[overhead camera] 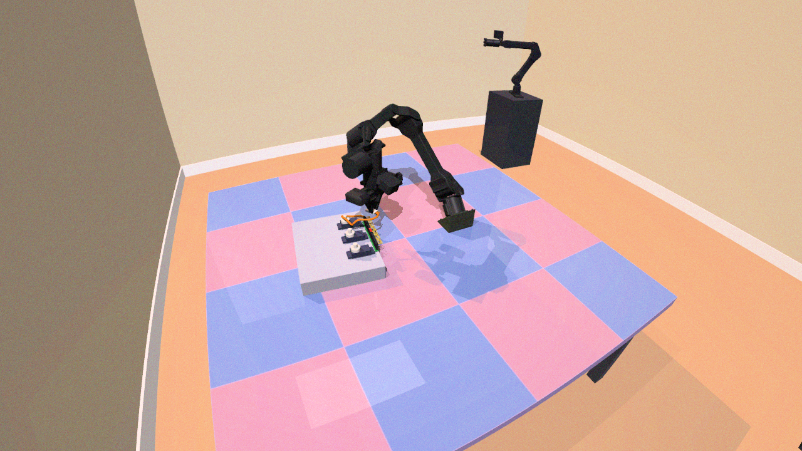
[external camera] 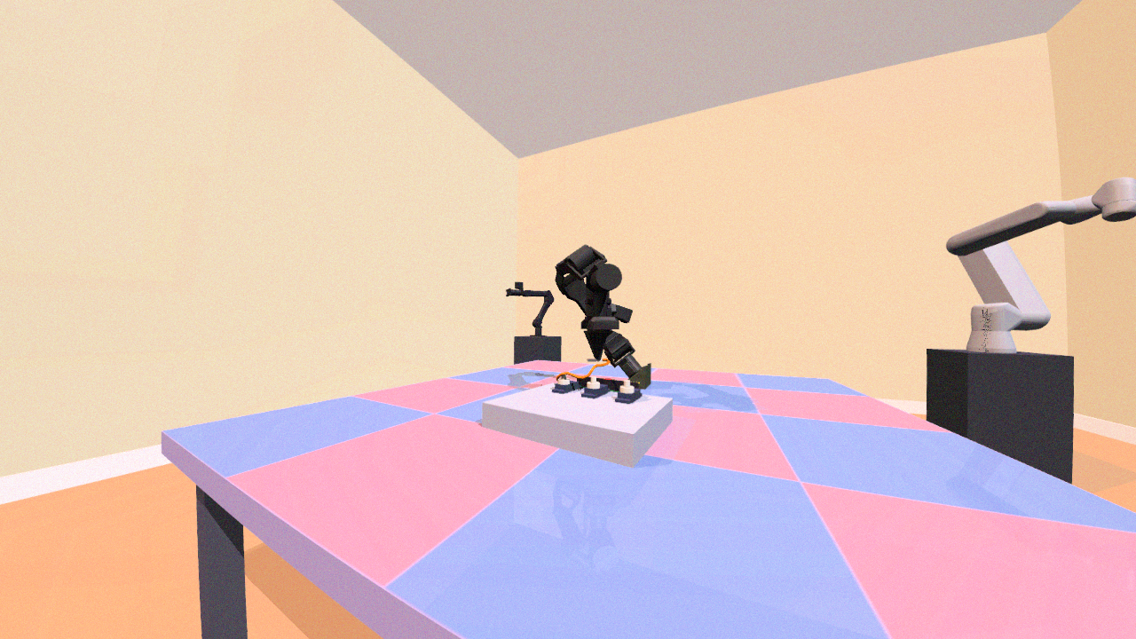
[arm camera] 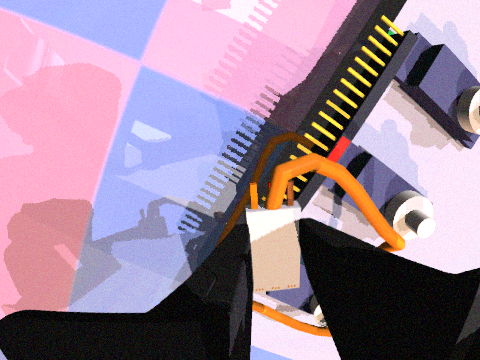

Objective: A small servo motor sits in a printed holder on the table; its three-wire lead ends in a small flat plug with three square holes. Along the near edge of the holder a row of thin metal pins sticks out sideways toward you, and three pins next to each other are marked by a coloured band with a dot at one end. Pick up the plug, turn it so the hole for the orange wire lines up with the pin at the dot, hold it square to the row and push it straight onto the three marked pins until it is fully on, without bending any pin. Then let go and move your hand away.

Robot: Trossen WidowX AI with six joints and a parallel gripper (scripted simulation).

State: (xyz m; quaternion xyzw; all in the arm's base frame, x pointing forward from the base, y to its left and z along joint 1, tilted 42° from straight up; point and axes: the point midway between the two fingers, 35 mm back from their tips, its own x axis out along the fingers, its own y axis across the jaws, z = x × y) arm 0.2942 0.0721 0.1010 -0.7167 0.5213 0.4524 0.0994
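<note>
The red band lies 20 mm ahead of my gripper tip, 30 mm to the left of it and 40 mm below it. Also, from my gripper tip: pale holder block 180 mm ahead, 20 mm to the left, 90 mm below; green band 20 mm ahead, 30 mm to the left, 70 mm below; pin header 20 mm ahead, 30 mm to the left, 50 mm below.
</note>
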